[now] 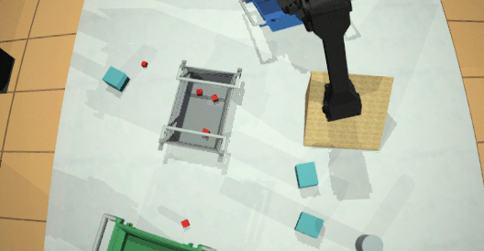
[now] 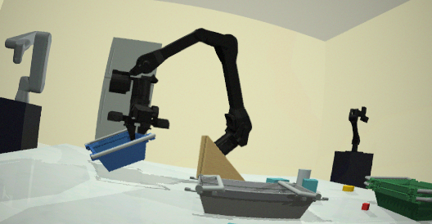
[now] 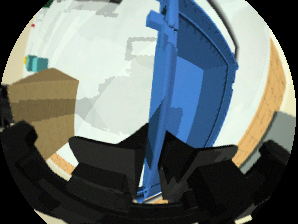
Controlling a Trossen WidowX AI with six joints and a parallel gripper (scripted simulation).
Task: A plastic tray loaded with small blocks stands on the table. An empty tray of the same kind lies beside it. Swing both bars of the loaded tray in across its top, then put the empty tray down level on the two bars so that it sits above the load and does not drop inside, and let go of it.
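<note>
My gripper tip is now 70 mm to the left of the blue tray and 30 mm short of it. From my gripper tip the other things lie so: grey cylinder 630 mm to the left, 200 mm behind, 50 mm below.
</note>
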